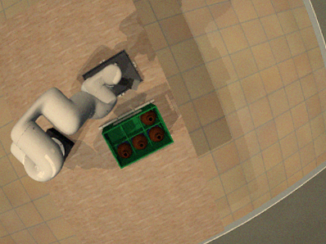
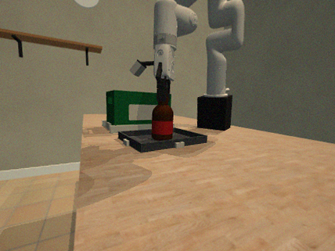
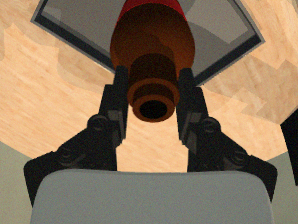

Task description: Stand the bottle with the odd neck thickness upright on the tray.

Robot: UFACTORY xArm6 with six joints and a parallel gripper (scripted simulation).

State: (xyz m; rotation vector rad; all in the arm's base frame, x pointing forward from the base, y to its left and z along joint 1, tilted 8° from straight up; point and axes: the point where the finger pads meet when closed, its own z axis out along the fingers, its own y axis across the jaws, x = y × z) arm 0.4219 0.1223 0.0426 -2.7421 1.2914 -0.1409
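Right now the brown bottle is 70 mm below my hand. Round my hand: tray: 140 mm below; green crate: 40 mm behind, 290 mm to the right, 70 mm below.
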